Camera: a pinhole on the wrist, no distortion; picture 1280 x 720 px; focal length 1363.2 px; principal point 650.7 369.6 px. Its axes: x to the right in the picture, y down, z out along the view. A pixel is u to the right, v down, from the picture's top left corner.
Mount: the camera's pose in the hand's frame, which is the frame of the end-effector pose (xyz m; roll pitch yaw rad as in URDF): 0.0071 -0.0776 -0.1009 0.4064 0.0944 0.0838
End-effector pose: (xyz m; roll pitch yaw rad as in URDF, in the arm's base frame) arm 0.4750 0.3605 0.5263 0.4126 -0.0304 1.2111
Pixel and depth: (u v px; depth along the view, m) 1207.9 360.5 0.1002
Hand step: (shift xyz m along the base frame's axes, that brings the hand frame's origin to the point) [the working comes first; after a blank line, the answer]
In the camera's frame: 0.0410 -0.0007 0.1002

0.1140 0.0228 -0.0560
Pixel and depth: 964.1 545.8 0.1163
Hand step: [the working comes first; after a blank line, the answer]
In the camera's frame: 0.0267 0.0150 0.1163

0.1115 0.0093 -0.0332
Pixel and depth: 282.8 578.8 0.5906
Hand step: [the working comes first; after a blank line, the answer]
In the camera's frame: -0.1594 0.0906 0.5906

0.3528 -0.2340 0.3514
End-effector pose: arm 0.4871 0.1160 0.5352 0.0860 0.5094 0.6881
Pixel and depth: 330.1 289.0 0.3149
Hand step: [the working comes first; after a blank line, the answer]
In the camera's frame: -0.0741 -0.0186 0.3149

0.1950 -0.1476 0.1594
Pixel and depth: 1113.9 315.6 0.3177
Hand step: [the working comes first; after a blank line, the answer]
In the camera's frame: 0.1080 -0.0126 0.3177

0.2998 -0.0348 0.0621
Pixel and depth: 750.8 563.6 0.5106
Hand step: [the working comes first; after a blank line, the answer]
In the camera's frame: 0.0375 0.0727 0.5106

0.3603 -0.0119 0.2749
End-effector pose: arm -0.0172 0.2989 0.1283 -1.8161 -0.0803 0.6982
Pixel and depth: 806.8 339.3 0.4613
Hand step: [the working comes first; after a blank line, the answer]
In the camera's frame: 0.0528 -0.0103 0.4613

-0.1584 0.3449 0.1861
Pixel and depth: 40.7 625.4 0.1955
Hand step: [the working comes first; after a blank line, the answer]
In the camera's frame: -0.0875 0.0367 0.1955

-0.1327 0.0562 0.0936
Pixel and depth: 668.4 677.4 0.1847
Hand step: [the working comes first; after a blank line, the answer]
In the camera's frame: 0.0024 0.0417 0.1847

-0.0523 0.0978 0.0889
